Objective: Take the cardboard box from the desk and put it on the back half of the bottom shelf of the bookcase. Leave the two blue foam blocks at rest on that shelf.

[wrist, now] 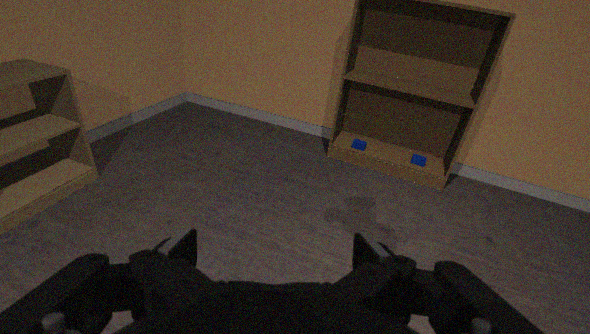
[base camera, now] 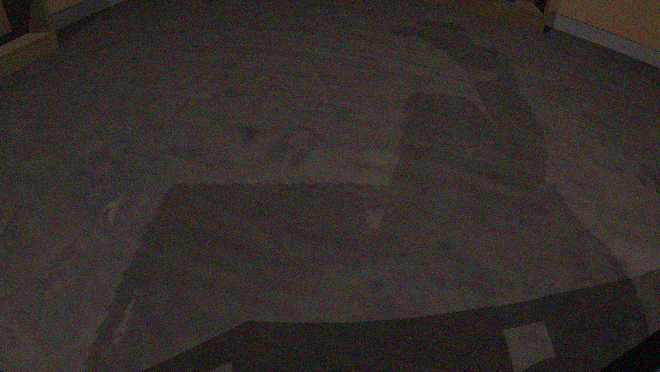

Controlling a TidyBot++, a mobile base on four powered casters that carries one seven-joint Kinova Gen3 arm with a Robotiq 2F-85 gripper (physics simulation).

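Frame: origin at the arm's base, x ahead, y right, z down, level; metres.
Seen in the pictures: gripper, fingertip midpoint: [wrist: 275, 248].
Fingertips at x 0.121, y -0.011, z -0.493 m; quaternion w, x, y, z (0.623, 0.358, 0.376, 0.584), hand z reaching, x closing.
Note:
Offsets run from my fingertips to a thing's middle. "spot": to the spot under its first point. Level surfaces: height alone.
The bookcase [wrist: 398, 171] [base camera: 530, 19] stands against the wall at the upper right of the wrist view; its base edge shows at the top right of the base camera view. Two blue foam blocks {dz +0.767, dx +1.699, dy +0.530 m} [wrist: 359, 145] {dz +0.767, dx +1.563, dy +0.914 m} [wrist: 418, 160] lie apart on its bottom shelf {dz +0.789 m} [wrist: 387, 152], one to the left and one to the right. A bit of blue shows at the top edge of the base camera view. My gripper [wrist: 275, 248] is open and empty, well away from the bookcase. The cardboard box and the desk do not show in either view.
A low wooden shelf unit {spot: dz +0.817, dx +1.119, dy -1.051 m} [wrist: 80, 175] [base camera: 30, 52] stands at the left. A grey baseboard [wrist: 260, 115] runs along the walls, which meet in a corner between the two units. Dark shadows fall across the floor {dz +0.889 m} [base camera: 300, 100] in the base camera view.

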